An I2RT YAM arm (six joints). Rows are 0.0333 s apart.
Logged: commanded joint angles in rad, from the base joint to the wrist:
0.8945, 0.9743, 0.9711, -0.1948, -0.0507, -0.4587
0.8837, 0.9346, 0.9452, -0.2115, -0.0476, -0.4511
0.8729, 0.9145, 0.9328, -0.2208, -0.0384, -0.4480
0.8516, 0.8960, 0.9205, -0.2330, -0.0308, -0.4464
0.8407, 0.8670, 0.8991, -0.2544, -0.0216, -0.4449
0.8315, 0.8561, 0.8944, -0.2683, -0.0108, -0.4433
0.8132, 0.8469, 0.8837, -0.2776, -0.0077, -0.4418
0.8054, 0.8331, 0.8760, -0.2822, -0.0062, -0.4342
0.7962, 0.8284, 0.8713, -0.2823, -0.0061, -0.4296
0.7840, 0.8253, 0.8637, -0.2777, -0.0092, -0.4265
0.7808, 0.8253, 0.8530, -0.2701, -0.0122, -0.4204
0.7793, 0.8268, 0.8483, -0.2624, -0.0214, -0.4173
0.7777, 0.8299, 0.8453, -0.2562, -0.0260, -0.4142
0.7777, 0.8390, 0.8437, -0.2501, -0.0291, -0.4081
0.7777, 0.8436, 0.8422, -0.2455, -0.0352, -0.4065
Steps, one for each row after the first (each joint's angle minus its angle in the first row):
-0.0108, -0.0397, -0.0259, -0.0167, 0.0031, 0.0076
-0.0216, -0.0598, -0.0383, -0.0260, 0.0123, 0.0107
-0.0429, -0.0783, -0.0506, -0.0382, 0.0199, 0.0123
-0.0538, -0.1073, -0.0720, -0.0596, 0.0291, 0.0138
-0.0630, -0.1182, -0.0767, -0.0735, 0.0399, 0.0154
-0.0813, -0.1274, -0.0874, -0.0828, 0.0430, 0.0169
-0.0891, -0.1412, -0.0951, -0.0874, 0.0445, 0.0245
-0.0983, -0.1459, -0.0998, -0.0875, 0.0446, 0.0291
-0.1105, -0.1490, -0.1074, -0.0829, 0.0415, 0.0322
-0.1137, -0.1490, -0.1181, -0.0753, 0.0385, 0.0383
-0.1152, -0.1475, -0.1228, -0.0676, 0.0293, 0.0414
-0.1168, -0.1444, -0.1258, -0.0614, 0.0247, 0.0445
-0.1168, -0.1353, -0.1274, -0.0553, 0.0216, 0.0506
-0.1168, -0.1307, -0.1289, -0.0507, 0.0155, 0.0522

